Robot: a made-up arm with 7 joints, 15 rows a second.
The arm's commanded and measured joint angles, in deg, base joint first. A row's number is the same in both.
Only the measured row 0 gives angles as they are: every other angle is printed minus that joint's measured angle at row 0.
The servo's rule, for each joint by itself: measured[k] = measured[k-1] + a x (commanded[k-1-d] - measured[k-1]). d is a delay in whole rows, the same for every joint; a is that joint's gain. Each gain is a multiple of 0.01, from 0.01 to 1. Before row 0 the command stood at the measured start. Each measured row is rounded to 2 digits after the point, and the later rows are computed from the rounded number. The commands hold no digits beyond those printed.
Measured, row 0:
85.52, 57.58, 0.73, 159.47, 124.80, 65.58, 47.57
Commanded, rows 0 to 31:
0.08, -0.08, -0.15, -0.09, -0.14, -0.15, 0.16
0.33, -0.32, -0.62, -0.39, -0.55, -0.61, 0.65
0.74, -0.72, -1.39, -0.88, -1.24, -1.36, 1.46
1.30, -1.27, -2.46, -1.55, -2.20, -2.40, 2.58
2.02, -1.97, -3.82, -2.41, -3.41, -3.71, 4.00
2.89, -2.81, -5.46, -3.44, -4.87, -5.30, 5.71
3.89, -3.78, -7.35, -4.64, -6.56, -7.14, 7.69
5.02, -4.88, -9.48, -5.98, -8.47, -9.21, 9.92
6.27, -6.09, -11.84, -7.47, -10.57, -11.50, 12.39
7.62, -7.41, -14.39, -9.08, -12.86, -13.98, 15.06
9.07, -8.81, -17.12, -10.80, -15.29, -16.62, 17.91
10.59, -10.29, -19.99, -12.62, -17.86, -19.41, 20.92
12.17, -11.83, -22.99, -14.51, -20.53, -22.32, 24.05
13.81, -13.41, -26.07, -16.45, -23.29, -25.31, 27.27
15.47, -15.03, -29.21, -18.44, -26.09, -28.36, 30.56
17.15, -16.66, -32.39, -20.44, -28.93, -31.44, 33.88
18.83, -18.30, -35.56, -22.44, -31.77, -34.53, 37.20
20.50, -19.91, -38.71, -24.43, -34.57, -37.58, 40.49
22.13, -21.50, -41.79, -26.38, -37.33, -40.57, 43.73
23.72, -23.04, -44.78, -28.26, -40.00, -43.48, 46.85
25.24, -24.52, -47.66, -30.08, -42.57, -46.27, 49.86
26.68, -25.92, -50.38, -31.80, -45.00, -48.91, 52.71
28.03, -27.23, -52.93, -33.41, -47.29, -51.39, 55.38
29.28, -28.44, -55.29, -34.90, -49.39, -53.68, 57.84
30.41, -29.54, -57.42, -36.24, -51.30, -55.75, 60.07
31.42, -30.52, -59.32, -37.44, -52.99, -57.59, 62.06
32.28, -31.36, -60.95, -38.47, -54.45, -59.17, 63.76
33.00, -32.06, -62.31, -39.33, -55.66, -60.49, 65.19
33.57, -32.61, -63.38, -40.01, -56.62, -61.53, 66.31
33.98, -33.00, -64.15, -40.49, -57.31, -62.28, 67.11
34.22, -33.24, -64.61, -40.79, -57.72, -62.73, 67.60
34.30, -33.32, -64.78, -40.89, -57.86, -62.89, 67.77
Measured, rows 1 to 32:
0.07, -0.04, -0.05, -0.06, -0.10, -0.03, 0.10
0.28, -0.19, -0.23, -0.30, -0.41, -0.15, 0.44
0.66, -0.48, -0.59, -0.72, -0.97, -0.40, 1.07
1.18, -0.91, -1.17, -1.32, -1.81, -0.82, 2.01
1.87, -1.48, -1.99, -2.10, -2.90, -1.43, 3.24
2.71, -2.20, -3.07, -3.06, -4.24, -2.24, 4.77
3.68, -3.05, -4.40, -4.20, -5.82, -3.27, 6.58
4.78, -4.04, -5.97, -5.48, -7.62, -4.52, 8.65
6.00, -5.15, -7.79, -6.91, -9.63, -5.99, 10.97
7.33, -6.37, -9.84, -8.47, -11.83, -7.67, 13.51
8.76, -7.69, -12.10, -10.15, -14.18, -9.55, 16.24
10.26, -9.09, -14.55, -11.93, -16.68, -11.62, 19.14
11.83, -10.57, -17.17, -13.79, -19.30, -13.87, 22.18
13.45, -12.10, -19.93, -15.71, -22.01, -16.27, 25.34
15.11, -13.68, -22.81, -17.68, -24.78, -18.81, 28.58
16.78, -15.29, -25.78, -19.67, -27.60, -21.46, 31.87
18.46, -16.92, -28.81, -21.66, -30.44, -24.20, 35.17
20.13, -18.53, -31.88, -23.65, -33.25, -27.01, 38.47
21.77, -20.13, -34.95, -25.62, -36.02, -29.86, 41.73
23.37, -21.70, -38.00, -27.52, -38.73, -32.72, 44.90
24.90, -23.22, -40.99, -29.36, -41.34, -35.57, 47.98
26.36, -24.68, -43.90, -31.12, -43.83, -38.37, 50.91
27.73, -26.06, -46.70, -32.77, -46.18, -41.10, 53.68
29.00, -27.35, -49.36, -34.30, -48.36, -43.74, 56.26
30.16, -28.53, -51.86, -35.70, -50.36, -46.26, 58.62
31.19, -29.60, -54.17, -36.95, -52.15, -48.64, 60.75
32.08, -30.55, -56.27, -38.04, -53.71, -50.85, 62.62
32.83, -31.37, -58.14, -38.97, -55.04, -52.87, 64.21
33.44, -32.04, -59.76, -39.72, -56.11, -54.69, 65.51
33.88, -32.56, -61.12, -40.27, -56.93, -56.28, 66.50
34.16, -32.93, -62.20, -40.64, -57.47, -57.63, 67.18
34.27, -33.14, -63.00, -40.82, -57.74, -58.73, 67.55
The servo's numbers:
d 0
a 0.82 0.54 0.31 0.72 0.68 0.21 0.62

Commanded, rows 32 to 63:
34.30, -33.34, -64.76, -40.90, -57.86, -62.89, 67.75
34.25, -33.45, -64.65, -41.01, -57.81, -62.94, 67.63
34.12, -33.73, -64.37, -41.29, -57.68, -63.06, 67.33
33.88, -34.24, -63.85, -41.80, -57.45, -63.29, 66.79
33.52, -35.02, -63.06, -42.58, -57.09, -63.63, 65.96
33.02, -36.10, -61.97, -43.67, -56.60, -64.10, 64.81
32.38, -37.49, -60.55, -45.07, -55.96, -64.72, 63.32
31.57, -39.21, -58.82, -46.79, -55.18, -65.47, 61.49
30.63, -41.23, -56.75, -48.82, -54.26, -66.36, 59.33
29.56, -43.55, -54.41, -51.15, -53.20, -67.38, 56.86
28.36, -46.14, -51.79, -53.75, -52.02, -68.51, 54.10
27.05, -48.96, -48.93, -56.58, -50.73, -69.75, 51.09
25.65, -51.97, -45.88, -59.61, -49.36, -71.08, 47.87
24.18, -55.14, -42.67, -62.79, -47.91, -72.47, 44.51
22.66, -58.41, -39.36, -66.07, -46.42, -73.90, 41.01
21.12, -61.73, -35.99, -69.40, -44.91, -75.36, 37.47
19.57, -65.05, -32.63, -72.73, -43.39, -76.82, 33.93
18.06, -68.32, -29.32, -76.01, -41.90, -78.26, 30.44
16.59, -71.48, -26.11, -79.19, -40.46, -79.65, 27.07
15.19, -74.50, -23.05, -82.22, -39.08, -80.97, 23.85
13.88, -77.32, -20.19, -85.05, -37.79, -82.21, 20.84
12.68, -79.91, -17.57, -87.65, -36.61, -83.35, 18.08
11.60, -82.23, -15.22, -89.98, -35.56, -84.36, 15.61
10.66, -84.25, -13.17, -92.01, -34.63, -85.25, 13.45
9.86, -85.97, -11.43, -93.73, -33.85, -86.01, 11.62
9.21, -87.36, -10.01, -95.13, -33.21, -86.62, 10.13
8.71, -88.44, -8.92, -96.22, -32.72, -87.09, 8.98
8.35, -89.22, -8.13, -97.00, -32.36, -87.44, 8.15
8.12, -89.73, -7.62, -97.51, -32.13, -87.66, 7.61
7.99, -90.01, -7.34, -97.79, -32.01, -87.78, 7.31
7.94, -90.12, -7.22, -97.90, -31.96, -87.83, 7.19
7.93, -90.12, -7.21, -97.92, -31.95, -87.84, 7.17
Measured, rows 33 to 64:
34.29, -33.25, -63.55, -40.88, -57.82, -59.60, 67.67
34.26, -33.36, -63.89, -40.97, -57.81, -60.30, 67.65
34.15, -33.56, -64.04, -41.20, -57.72, -60.88, 67.45
33.93, -33.93, -63.98, -41.63, -57.54, -61.39, 67.04
33.59, -34.52, -63.69, -42.31, -57.23, -61.86, 66.37
33.12, -35.37, -63.16, -43.29, -56.80, -62.33, 65.40
32.51, -36.51, -62.35, -44.57, -56.23, -62.83, 64.11
31.74, -37.97, -61.26, -46.17, -55.52, -63.38, 62.49
30.83, -39.73, -59.86, -48.08, -54.66, -64.01, 60.53
29.79, -41.79, -58.17, -50.29, -53.67, -64.72, 58.25
28.62, -44.14, -56.19, -52.78, -52.55, -65.52, 55.68
27.33, -46.74, -53.94, -55.52, -51.31, -66.41, 52.83
25.95, -49.56, -51.44, -58.46, -49.98, -67.39, 49.75
24.50, -52.57, -48.72, -61.58, -48.57, -68.46, 46.50
22.99, -55.72, -45.82, -64.81, -47.11, -69.60, 43.10
21.46, -58.97, -42.77, -68.11, -45.61, -70.81, 39.61
19.91, -62.25, -39.63, -71.44, -44.10, -72.07, 36.09
18.39, -65.53, -36.43, -74.73, -42.60, -73.37, 32.59
16.91, -68.74, -33.23, -77.94, -41.14, -74.69, 29.17
15.50, -71.85, -30.07, -81.02, -39.74, -76.01, 25.87
14.17, -74.80, -27.01, -83.92, -38.41, -77.31, 22.75
12.95, -77.56, -24.08, -86.61, -37.19, -78.58, 19.85
11.84, -80.08, -21.33, -89.04, -36.08, -79.79, 17.22
10.87, -82.33, -18.80, -91.18, -35.09, -80.94, 14.88
10.04, -84.30, -16.52, -93.02, -34.25, -82.00, 12.86
9.36, -85.95, -14.50, -94.54, -33.54, -82.97, 11.17
8.83, -87.29, -12.77, -95.75, -32.98, -83.84, 9.81
8.44, -88.33, -11.33, -96.65, -32.56, -84.60, 8.78
8.18, -89.09, -10.18, -97.27, -32.27, -85.24, 8.05
8.02, -89.59, -9.30, -97.64, -32.09, -85.77, 7.59
7.95, -89.88, -8.66, -97.83, -32.00, -86.20, 7.34
7.93, -90.01, -8.21, -97.89, -31.97, -86.54, 7.23

